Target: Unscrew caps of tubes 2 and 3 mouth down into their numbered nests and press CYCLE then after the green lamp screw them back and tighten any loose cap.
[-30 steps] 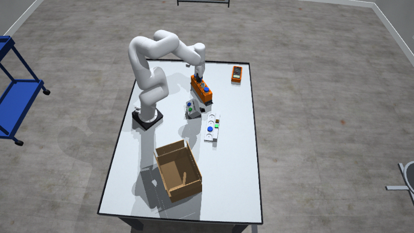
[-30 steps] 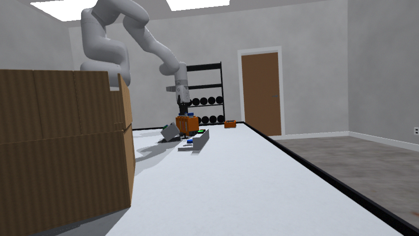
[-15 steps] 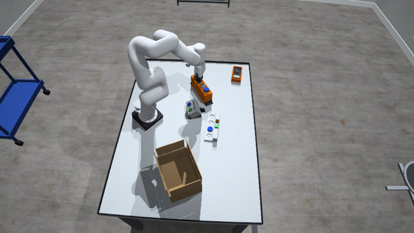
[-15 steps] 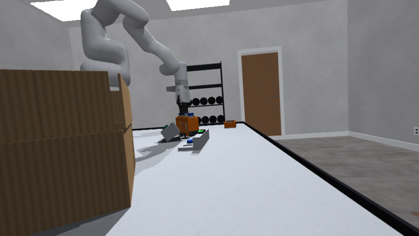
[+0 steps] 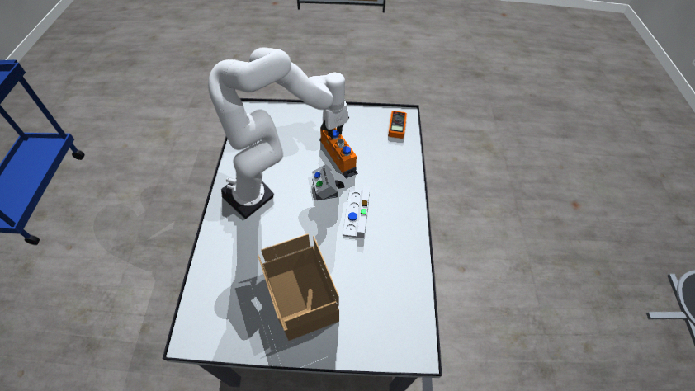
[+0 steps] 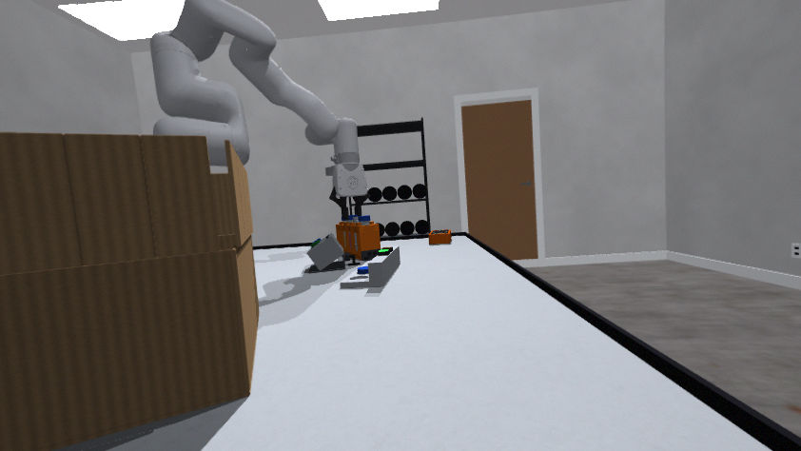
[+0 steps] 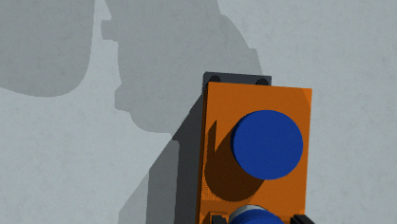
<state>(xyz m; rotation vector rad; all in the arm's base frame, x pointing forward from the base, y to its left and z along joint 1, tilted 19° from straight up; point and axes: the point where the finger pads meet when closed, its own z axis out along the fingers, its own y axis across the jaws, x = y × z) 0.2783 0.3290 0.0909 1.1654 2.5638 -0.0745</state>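
My gripper is now 10 mm above the blue cap. The rest, counted from my hand: green key: 230 mm to the right, 60 mm below, 30 mm behind; then blue key: 190 mm to the right, 60 mm below, 50 mm behind; then grey key housing: 210 mm to the right, 80 mm below, 20 mm behind.
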